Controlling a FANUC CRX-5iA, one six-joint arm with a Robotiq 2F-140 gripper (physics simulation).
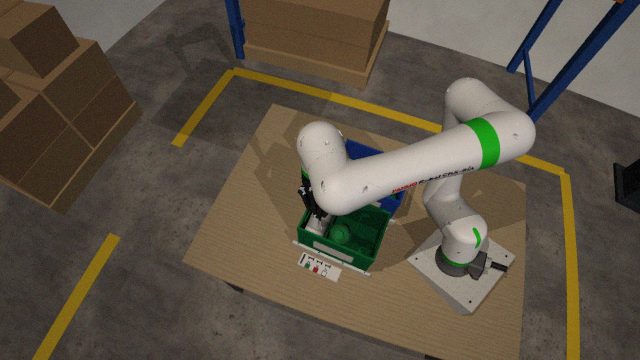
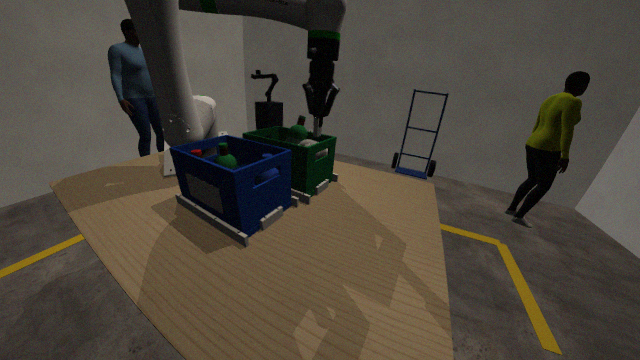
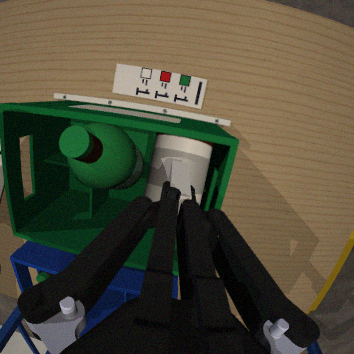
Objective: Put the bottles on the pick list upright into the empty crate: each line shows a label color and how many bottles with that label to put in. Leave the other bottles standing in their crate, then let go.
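Where they show: gripper, between the fingertips: [image 1: 317, 222] [image 2: 317, 135] [image 3: 176, 173]; arm's base, origin of its link: [image 1: 454, 259] [image 2: 205, 150].
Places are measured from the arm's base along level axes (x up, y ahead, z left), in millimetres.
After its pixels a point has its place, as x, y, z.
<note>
The pick list [image 1: 334, 274] {-46, 385, 249} [image 3: 125, 80] {-45, 388, 244} shows white, red and green squares, each with a 1. In the green crate [image 1: 375, 255] {129, 292, 172} [image 2: 320, 172] {24, 567, 111} [image 3: 229, 167] {128, 561, 181} a white bottle [image 1: 314, 228] {104, 513, 176} [image 2: 308, 143] {119, 528, 90} [image 3: 184, 145] {101, 512, 186} lies tipped over along the end wall, its neck hidden behind the fingers. A green bottle [image 1: 341, 233] {186, 419, 178} [image 2: 298, 131] {138, 448, 134} [image 3: 105, 160] {152, 442, 164} stands beside it. My gripper [image 1: 319, 220] {130, 510, 162} [image 2: 317, 132] {130, 510, 162} [image 3: 176, 173] {130, 510, 162} is shut and empty, its tips right over the white bottle's body; whether they touch it I cannot tell. The blue crate [image 1: 365, 148] {118, 493, -207} [image 2: 265, 205] {11, 566, -129} [image 3: 40, 257] {110, 334, -41} holds a red-capped bottle [image 2: 196, 152] {115, 356, -183}, a green bottle [image 2: 226, 161] {68, 363, -102} and a blue bottle [image 2: 267, 175] {71, 535, -90}.
The blue crate stands close beside the green one on the wooden table [image 1: 240, 215] {-47, 822, 221} [image 2: 325, 260] {-47, 752, -134}. Pale strips [image 1: 357, 270] {-17, 317, 203} [image 2: 215, 220] [image 3: 137, 106] {-17, 426, 206} run along the crates' feet. The arm passes over the blue crate. Two people [image 2: 134, 70] [image 2: 555, 120] and a hand truck [image 2: 422, 129] are beyond the table.
</note>
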